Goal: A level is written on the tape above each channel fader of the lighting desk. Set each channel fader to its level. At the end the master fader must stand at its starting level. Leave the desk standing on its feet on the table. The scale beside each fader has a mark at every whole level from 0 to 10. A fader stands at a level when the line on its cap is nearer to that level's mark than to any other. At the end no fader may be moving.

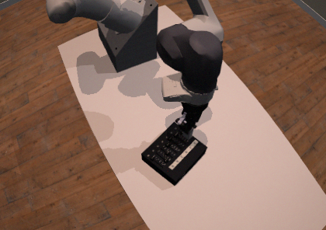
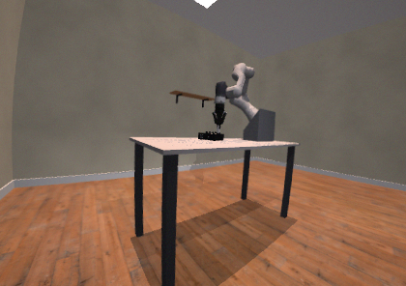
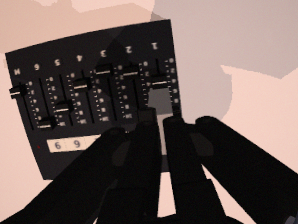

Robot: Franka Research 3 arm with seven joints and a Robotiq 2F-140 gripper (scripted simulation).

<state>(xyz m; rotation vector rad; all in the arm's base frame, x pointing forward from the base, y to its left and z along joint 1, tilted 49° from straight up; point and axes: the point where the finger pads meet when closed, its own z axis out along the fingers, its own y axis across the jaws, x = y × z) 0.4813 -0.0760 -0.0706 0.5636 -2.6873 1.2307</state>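
The master fader lies 2 cm ahead of my hand, 13 cm to the right of it and 3 cm below it.
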